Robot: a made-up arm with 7 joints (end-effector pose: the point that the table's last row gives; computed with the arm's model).
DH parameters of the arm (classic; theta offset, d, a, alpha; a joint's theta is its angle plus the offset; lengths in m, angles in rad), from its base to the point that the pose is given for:
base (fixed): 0 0.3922 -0.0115 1.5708
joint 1: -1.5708 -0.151 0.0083 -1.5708
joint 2: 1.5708 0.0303 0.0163 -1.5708
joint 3: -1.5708 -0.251 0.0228 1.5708
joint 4: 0 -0.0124 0.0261 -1.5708
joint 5: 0 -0.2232 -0.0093 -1.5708
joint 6: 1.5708 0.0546 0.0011 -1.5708
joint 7: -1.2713 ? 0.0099 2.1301
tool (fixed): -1.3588 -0.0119 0 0
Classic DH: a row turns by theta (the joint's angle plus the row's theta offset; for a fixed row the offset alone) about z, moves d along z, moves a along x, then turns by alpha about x.
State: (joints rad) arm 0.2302 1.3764 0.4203 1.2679 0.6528 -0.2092 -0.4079
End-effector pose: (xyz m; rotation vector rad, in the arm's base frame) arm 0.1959 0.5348 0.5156 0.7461 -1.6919 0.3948
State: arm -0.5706 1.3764 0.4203 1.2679 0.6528 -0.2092 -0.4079
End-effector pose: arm 0.2215 0.5348 0.3292 0.7673 -0.9360 0.0663
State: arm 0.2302 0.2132 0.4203 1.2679 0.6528 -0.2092 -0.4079
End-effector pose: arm 0.2875 0.3776 0.1249 -0.3068 -1.2469 1.0233
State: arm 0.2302 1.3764 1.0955 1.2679 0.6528 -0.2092 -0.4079
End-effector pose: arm 0.0484 0.5531 0.5765 0.7485 -2.2505 0.8204
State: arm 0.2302 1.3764 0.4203 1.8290 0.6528 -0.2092 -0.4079
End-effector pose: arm 0.2104 0.4076 0.5556 0.5782 -1.9811 -0.1658
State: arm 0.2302 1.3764 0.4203 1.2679 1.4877 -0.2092 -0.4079
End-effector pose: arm 0.2316 0.5256 0.4686 -0.1601 -1.7990 0.7252
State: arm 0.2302 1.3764 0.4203 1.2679 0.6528 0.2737 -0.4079
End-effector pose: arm 0.1867 0.5326 0.5056 0.7185 -1.2216 0.5993
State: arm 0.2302 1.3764 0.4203 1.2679 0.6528 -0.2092 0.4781
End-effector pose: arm 0.2062 0.5283 0.5147 0.5121 -1.3136 -0.4689
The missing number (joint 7, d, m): 0.0208
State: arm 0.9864 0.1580 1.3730 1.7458 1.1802 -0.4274 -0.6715
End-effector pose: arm 0.2106 0.4690 0.3339 1.0701 1.7885 -1.6177
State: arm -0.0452 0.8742 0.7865 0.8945 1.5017 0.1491 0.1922
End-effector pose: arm 0.1552 0.5604 0.2040 -0.6735 -1.4011 0.9445
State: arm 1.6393 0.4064 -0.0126 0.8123 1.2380 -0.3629 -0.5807
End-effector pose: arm 0.3893 0.3461 0.6151 -1.3397 -1.9076 0.9799
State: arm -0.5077 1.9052 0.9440 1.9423 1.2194 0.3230 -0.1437
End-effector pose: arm 0.2751 0.2797 0.5383 0.2946 -1.0818 -0.7011
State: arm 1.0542 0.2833 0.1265 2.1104 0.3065 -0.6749 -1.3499
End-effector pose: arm 0.2217 0.3023 0.5586 1.1471 2.4668 -1.1175
